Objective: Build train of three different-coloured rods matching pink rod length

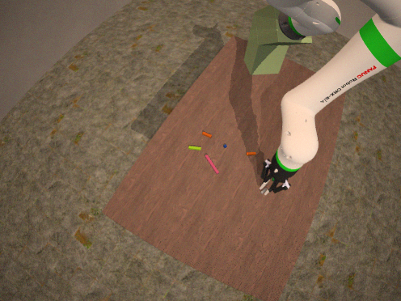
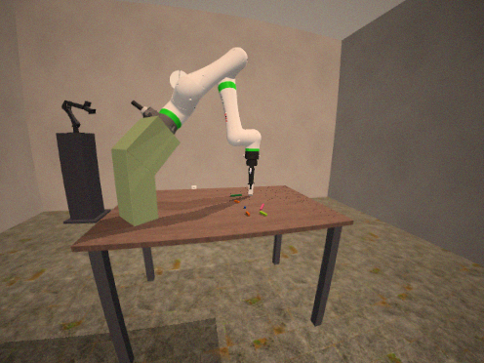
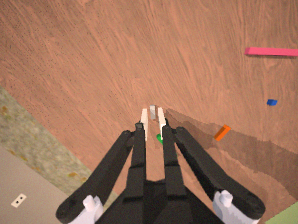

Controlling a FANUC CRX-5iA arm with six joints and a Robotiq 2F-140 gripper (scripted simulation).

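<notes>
Right now my hand is 50 mm above the grey rod. From my hand the other things lie so: blue rod: 90 mm behind, 230 mm to the right, 50 mm below; then green rod: 100 mm behind, 10 mm to the left, 50 mm below; then pink rod: 10 mm ahead, 240 mm to the right, 50 mm below.
</notes>
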